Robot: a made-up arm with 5 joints.
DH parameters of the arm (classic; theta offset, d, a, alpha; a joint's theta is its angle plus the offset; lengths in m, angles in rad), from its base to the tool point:
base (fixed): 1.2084 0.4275 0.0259 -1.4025
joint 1: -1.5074 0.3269 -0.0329 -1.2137
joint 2: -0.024 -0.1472 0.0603 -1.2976
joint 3: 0 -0.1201 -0.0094 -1.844
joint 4: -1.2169 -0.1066 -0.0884 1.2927
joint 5: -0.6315 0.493 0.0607 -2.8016
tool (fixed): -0.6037 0.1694 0 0
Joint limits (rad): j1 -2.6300..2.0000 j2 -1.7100..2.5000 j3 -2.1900..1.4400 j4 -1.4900..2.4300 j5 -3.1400..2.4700
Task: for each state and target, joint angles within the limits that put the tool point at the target. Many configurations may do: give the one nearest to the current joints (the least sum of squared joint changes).
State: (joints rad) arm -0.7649 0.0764 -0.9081 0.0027 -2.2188
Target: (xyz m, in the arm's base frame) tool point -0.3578 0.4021 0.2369
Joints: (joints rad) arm -1.1816 0.2399 -0.0099 0.0580 -2.1074
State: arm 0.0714 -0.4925 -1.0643 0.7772 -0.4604
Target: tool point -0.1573 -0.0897 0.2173
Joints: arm -0.3988 -0.1978 -0.7034 0.2906 -0.6200
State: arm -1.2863 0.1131 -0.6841 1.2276 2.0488
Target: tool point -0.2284 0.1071 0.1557
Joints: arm -0.7367 0.5090 0.0126 0.9414 2.0082
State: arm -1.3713 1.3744 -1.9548 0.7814 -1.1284
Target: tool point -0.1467 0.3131 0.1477
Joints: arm -1.4636 1.7985 -1.6588 0.7417 -1.2296
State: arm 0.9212 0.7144 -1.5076 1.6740 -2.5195
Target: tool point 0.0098 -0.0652 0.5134
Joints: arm 1.0191 0.4755 -1.7634 1.2414 -2.6751
